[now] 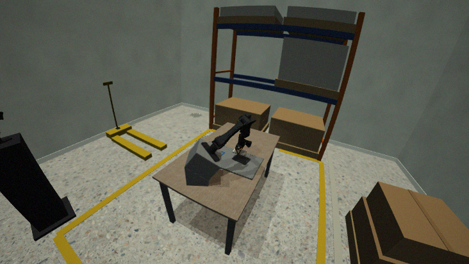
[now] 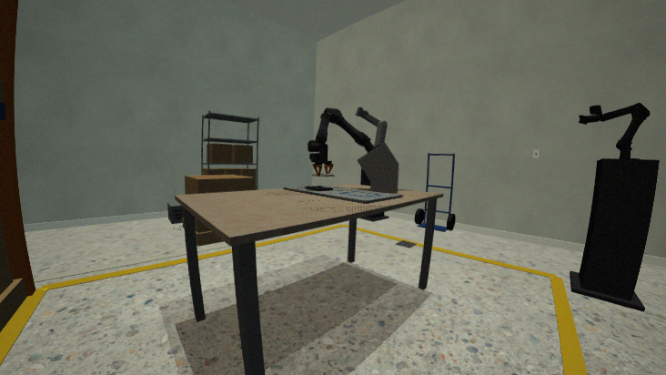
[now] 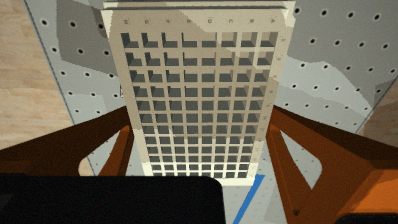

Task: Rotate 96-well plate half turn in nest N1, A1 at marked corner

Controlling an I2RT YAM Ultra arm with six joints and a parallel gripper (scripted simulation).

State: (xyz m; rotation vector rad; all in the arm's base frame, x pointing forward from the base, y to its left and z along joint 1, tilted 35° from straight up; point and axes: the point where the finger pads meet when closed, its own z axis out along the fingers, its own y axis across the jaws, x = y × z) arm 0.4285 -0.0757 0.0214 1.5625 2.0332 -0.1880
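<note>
The dark plate nest N1 is 10 mm ahead of my hand, 30 mm to the right of it and 90 mm below it. From my hand the other things lie so: cream 96-well plate (right at my hand); then A1 label (70 mm ahead, 50 mm to the left, 90 mm below).
</note>
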